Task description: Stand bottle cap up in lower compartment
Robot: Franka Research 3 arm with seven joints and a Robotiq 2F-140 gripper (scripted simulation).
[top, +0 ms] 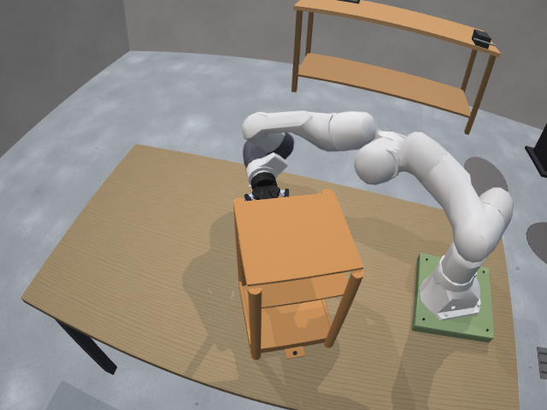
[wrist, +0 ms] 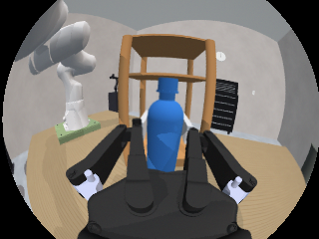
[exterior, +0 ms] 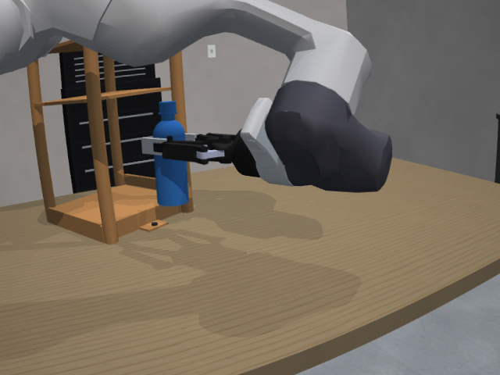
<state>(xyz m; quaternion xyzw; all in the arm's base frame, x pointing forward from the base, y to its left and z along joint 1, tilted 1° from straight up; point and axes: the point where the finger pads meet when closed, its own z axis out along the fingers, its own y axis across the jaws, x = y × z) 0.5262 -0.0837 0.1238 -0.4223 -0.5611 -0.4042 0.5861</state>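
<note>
Right now the shelving unit is 5 cm behind my hand, 18 cm to the left of it and 2 cm above it. The rest, counted from my hand: blue bottle: 1 cm above.
</note>
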